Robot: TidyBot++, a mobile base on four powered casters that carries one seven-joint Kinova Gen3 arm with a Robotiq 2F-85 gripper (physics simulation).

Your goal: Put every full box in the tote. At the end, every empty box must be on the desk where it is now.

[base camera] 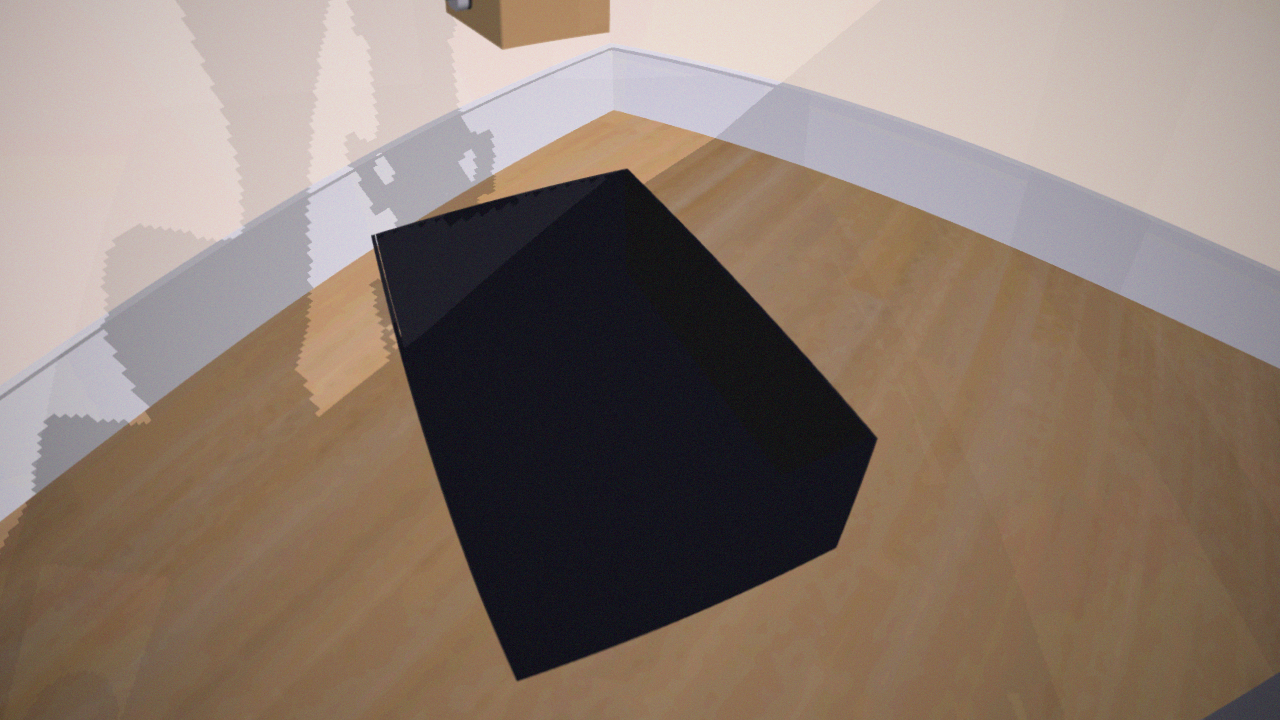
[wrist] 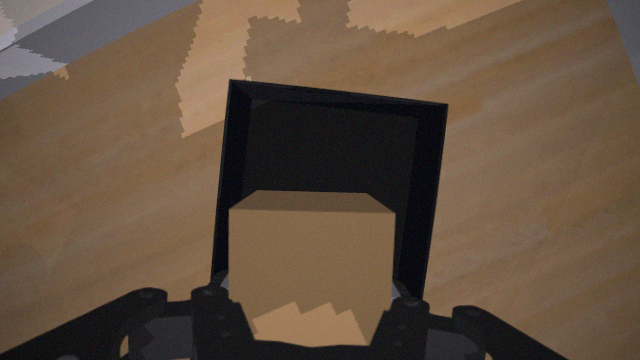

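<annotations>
The base camera view and the wrist view both show a black tote. On the tote, [wrist: 277, 137] and [base camera: 453, 358] are the same spot.
</annotations>
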